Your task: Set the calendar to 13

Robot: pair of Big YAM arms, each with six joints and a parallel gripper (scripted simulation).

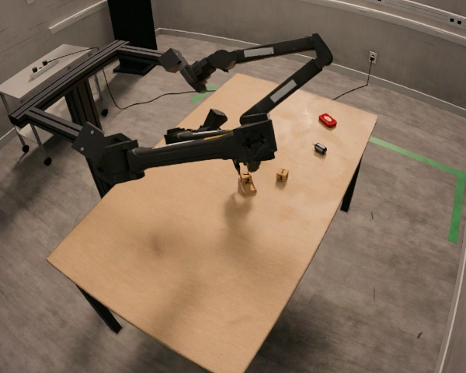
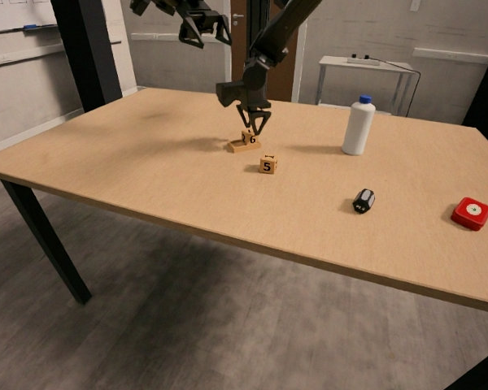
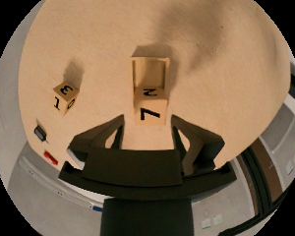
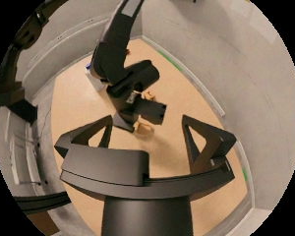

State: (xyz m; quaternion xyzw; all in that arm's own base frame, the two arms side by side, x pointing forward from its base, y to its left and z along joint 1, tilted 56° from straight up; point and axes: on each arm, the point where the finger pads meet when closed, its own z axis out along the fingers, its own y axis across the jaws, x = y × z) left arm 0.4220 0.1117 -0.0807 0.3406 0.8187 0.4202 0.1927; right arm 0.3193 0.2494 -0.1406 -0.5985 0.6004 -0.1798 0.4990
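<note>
The wooden tray lies 5 cm below my left hand, 2 cm to the right of it and 1 cm ahead of it. Round my left hand: white bottle (31 cm to the left, 4 cm behind, 2 cm above); then wooden digit cube (13 cm ahead, 7 cm to the left, 4 cm below); then wooden cube (3 cm below, 1 cm to the right).
</note>
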